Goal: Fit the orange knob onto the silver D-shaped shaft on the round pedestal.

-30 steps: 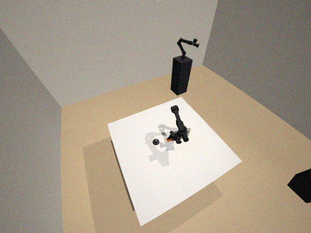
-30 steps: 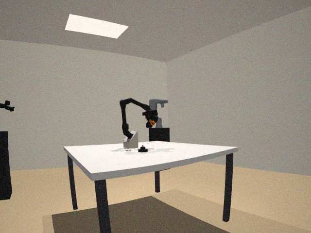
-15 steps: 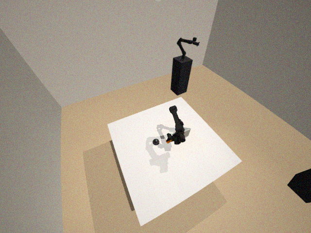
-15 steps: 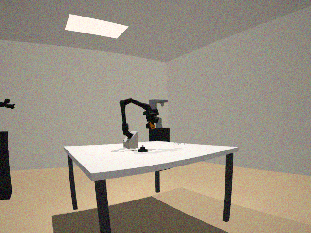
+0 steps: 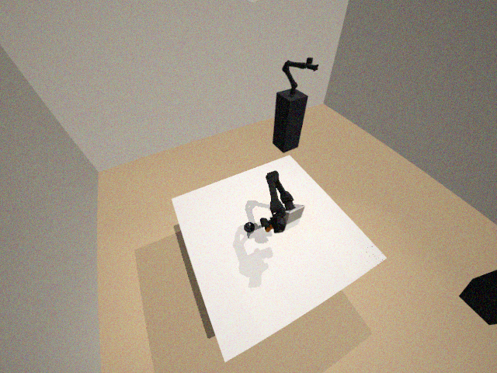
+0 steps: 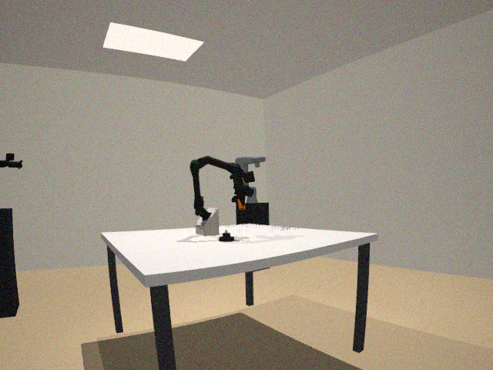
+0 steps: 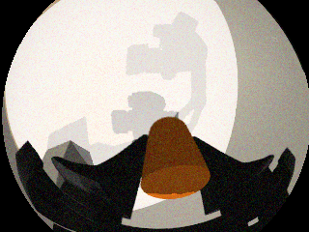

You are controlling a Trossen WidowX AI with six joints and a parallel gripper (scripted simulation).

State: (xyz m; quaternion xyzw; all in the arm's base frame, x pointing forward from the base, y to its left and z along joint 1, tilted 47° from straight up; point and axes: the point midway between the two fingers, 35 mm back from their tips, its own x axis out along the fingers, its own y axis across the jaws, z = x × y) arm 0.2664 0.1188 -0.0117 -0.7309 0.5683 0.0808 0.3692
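My gripper tip is 3 cm below the orange knob and 1 cm past it. Also, from my gripper tip: dark round pedestal: 16 cm to the right, 15 cm below, 6 cm ahead.
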